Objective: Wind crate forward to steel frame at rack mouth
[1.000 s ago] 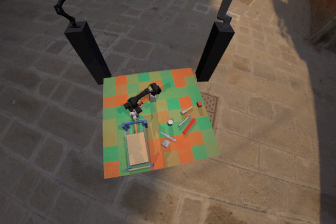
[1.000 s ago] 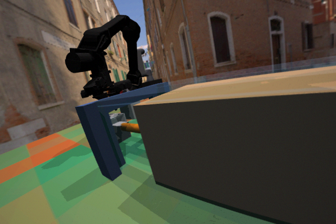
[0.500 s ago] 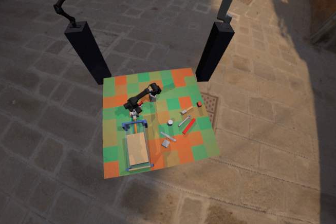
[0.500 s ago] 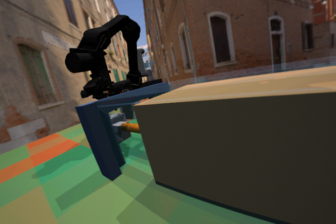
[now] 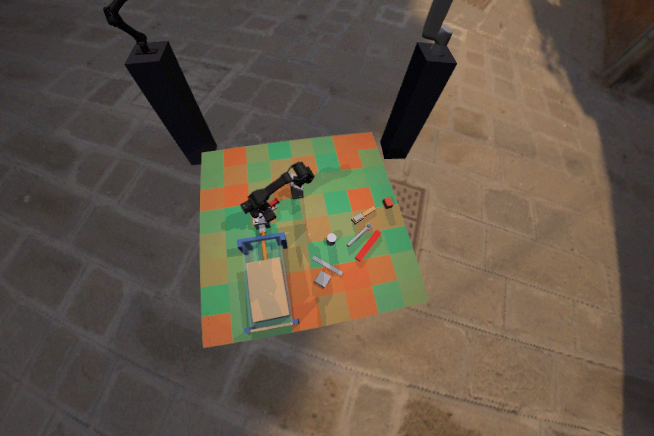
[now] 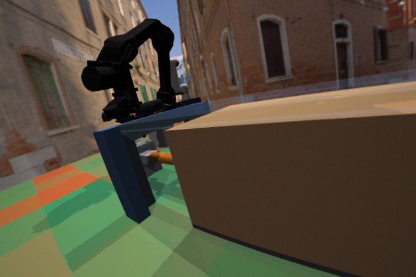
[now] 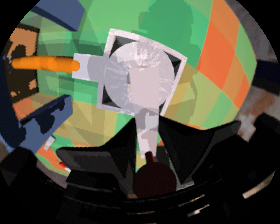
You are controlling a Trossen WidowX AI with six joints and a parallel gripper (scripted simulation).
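Now: the red knob 50 mm to the left of my gripper tip, 50 mm above it and 30 mm behind it. From my gripper tip the other things lie so: grey winch: 60 mm below, 50 mm to the right, 10 mm ahead; then grey winch handle: 20 mm above, 10 mm to the left, 10 mm behind; then round puck: 370 mm to the left, 180 mm ahead, 60 mm below.
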